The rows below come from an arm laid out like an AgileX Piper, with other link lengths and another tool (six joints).
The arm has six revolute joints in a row. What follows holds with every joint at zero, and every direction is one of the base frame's.
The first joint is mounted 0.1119 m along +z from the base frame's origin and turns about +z.
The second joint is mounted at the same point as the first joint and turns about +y.
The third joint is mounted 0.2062 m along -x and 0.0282 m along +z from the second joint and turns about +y.
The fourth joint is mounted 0.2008 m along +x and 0.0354 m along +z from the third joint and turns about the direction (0.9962, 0, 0.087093).
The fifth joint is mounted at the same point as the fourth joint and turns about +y.
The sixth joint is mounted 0.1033 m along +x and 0.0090 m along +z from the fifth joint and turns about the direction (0.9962, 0, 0.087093).
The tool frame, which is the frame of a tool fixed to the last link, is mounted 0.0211 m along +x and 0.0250 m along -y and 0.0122 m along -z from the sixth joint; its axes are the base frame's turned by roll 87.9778, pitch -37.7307 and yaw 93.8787 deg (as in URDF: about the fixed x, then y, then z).
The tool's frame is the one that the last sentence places.
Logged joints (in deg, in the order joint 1, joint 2, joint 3, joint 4, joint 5, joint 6), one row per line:
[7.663, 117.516, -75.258, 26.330, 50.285, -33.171]
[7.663, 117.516, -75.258, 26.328, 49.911, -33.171]
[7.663, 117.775, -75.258, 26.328, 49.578, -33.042]
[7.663, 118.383, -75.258, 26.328, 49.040, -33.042]
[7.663, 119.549, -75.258, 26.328, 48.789, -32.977]
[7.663, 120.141, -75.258, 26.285, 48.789, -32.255]
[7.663, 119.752, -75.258, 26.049, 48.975, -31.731]
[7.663, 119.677, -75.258, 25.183, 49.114, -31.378]
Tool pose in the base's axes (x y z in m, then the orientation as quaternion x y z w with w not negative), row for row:
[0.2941, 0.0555, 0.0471, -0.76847, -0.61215, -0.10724, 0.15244]
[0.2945, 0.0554, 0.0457, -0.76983, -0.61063, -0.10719, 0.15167]
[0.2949, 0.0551, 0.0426, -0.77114, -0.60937, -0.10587, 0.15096]
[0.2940, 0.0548, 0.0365, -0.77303, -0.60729, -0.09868, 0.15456]
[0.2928, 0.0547, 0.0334, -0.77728, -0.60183, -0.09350, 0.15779]
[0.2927, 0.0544, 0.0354, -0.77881, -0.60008, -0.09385, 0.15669]
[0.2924, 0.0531, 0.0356, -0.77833, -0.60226, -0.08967, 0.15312]
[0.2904, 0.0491, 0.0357, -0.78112, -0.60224, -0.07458, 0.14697]
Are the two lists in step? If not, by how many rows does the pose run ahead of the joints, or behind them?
The pose runs 1 row ahead of the joints: the pose in row i belongs to the joints in row i + 1.
